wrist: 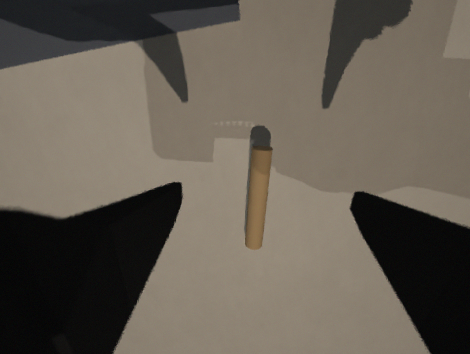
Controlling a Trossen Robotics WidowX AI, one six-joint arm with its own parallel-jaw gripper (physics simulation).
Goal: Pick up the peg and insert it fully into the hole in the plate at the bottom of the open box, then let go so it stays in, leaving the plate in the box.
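Frame: origin at the arm's base, x up, y right, z ahead, level; centimetres.
Where they show: gripper, fingertip midpoint: (266, 195).
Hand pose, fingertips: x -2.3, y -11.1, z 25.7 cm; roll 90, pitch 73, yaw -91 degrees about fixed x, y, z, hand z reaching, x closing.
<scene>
Things, the pixels of their centre, and the offset from my fingertips. "spot": a spot on its surface instead. Level surfaces: height alone.
- tan cylindrical peg, body centre: (257, 200) dx -4.0, dy -2.3, dz +0.8 cm
- dark blue-grey box, surface spot: (210, 21) spot: dx -3.9, dy +9.2, dz +0.9 cm
- beige table, its level: dx -4.6 cm
The tan cylindrical peg (257, 200) appears to lie on the table near the middle of the wrist view, its length running up and down the picture and its upper end tilted slightly right. A short dark shadow meets its upper end. My gripper (266, 195) is wide open with nothing between its fingers. One black fingertip is left of the peg and the other is right of it, with a gap on each side. Part of the dark blue-grey box (210, 21) shows at the top left. The plate and its hole do not show.
The beige table (75, 125) spreads around the peg. The box's lower edge slants across the upper left, beyond the peg. Broad arm shadows and two pointed finger shadows fall on the table above the peg.
</scene>
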